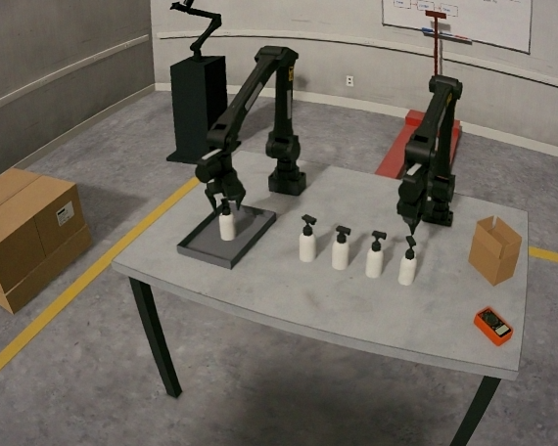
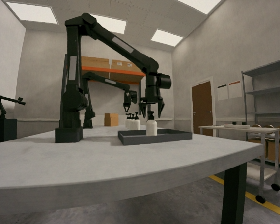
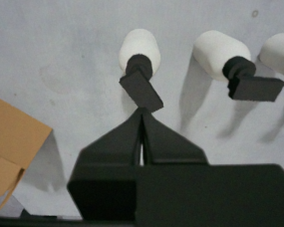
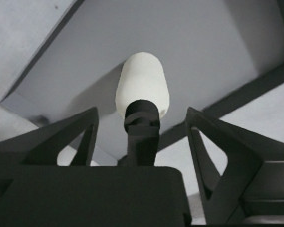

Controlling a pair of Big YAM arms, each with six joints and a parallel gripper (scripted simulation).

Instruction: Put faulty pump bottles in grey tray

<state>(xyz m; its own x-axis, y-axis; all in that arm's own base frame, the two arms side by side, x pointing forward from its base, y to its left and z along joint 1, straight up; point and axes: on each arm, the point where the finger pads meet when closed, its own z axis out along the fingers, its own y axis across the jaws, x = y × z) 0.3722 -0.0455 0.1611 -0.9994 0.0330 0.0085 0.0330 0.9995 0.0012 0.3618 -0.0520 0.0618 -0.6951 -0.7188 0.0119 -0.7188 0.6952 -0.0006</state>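
Now: right hand 9 cm above the grey tray and 1 cm to the left of it. The rest, counted from my right hand: orange multimeter (91 cm to the left, 18 cm ahead, 9 cm below).
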